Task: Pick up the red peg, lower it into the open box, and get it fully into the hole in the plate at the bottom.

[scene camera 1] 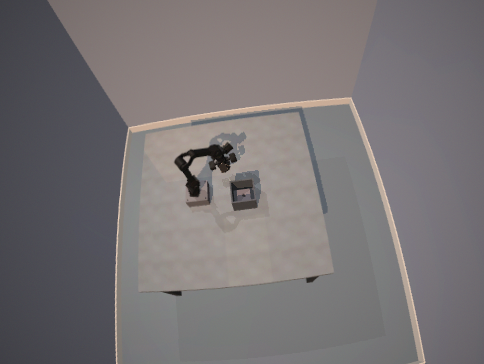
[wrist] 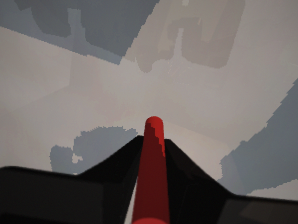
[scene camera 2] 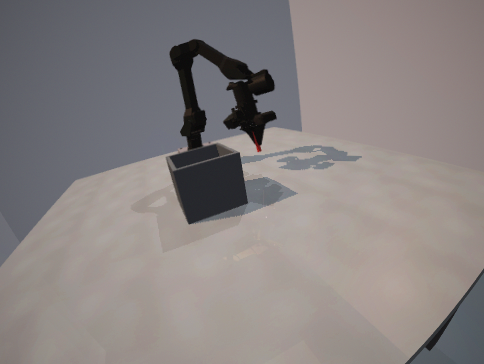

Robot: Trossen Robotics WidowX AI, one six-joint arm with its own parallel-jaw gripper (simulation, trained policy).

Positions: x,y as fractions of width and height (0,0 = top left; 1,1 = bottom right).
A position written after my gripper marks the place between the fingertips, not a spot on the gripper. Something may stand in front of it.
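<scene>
Scene camera 2 shows my gripper (scene camera 2: 0.53,0.40), dark grey box (scene camera 2: 0.43,0.50). Wrist view shows my gripper (wrist: 0.52,0.64). Dark grey box out of frame in the wrist view.
</scene>
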